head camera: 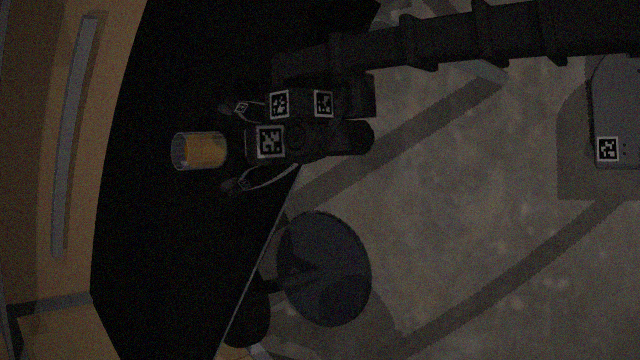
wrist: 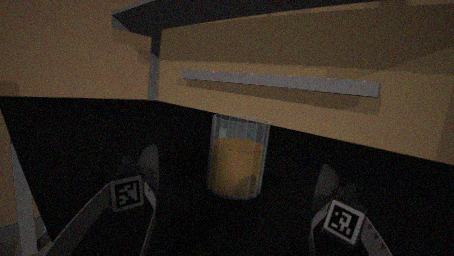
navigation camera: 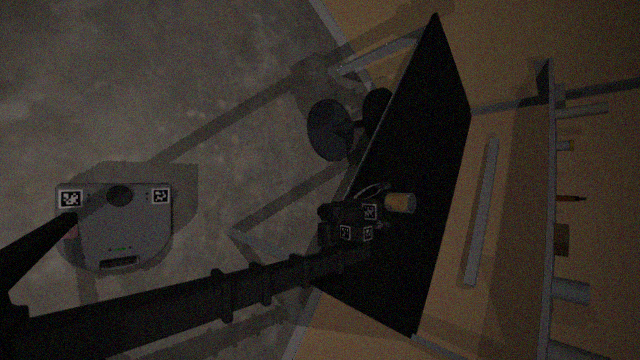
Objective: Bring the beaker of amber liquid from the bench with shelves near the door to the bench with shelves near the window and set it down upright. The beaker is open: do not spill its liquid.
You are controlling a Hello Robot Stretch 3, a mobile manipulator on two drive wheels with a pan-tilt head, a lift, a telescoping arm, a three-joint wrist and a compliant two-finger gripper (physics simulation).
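The beaker of amber liquid stands upright on the black bench top. Its liquid fills roughly the lower two thirds, below the open rim. My gripper is open over the bench top, its fingers spread wide. In the wrist view, the beaker shows between the two fingers with a gap on each side. In the head view, it lies mostly just beyond the fingertips. The fingers do not grip it. The other bench cannot be made out.
A grey rail runs along the wall behind the bench top. A shelf hangs above, with a grey cylinder and other small items. A round stool stands at the bench's front edge.
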